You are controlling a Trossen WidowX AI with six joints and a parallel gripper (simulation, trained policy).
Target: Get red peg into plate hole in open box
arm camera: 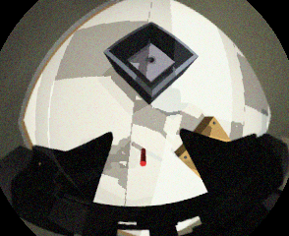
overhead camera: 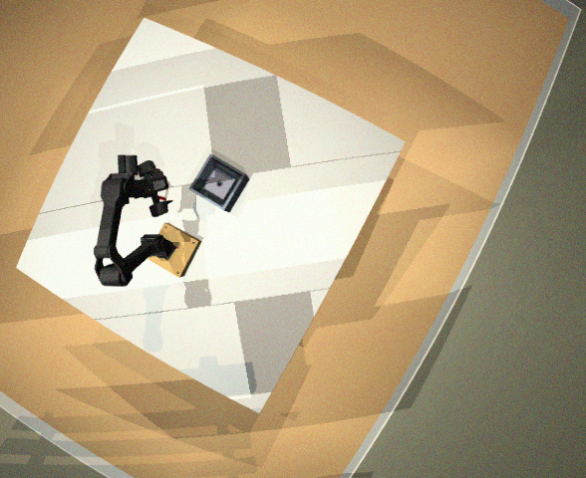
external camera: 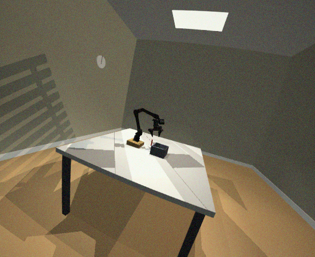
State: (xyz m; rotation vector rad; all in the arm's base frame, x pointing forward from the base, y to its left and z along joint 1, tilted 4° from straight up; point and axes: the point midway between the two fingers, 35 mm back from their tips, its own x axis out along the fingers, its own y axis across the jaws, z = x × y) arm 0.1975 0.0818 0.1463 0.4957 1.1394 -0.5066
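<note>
Now: the red peg 6 cm behind my gripper tip, 6 cm to the left of it and 10 cm below it. Also, from my gripper tip: dark box: 12 cm ahead, 12 cm to the right, 12 cm below; then plate: 12 cm ahead, 12 cm to the right, 10 cm below.
</note>
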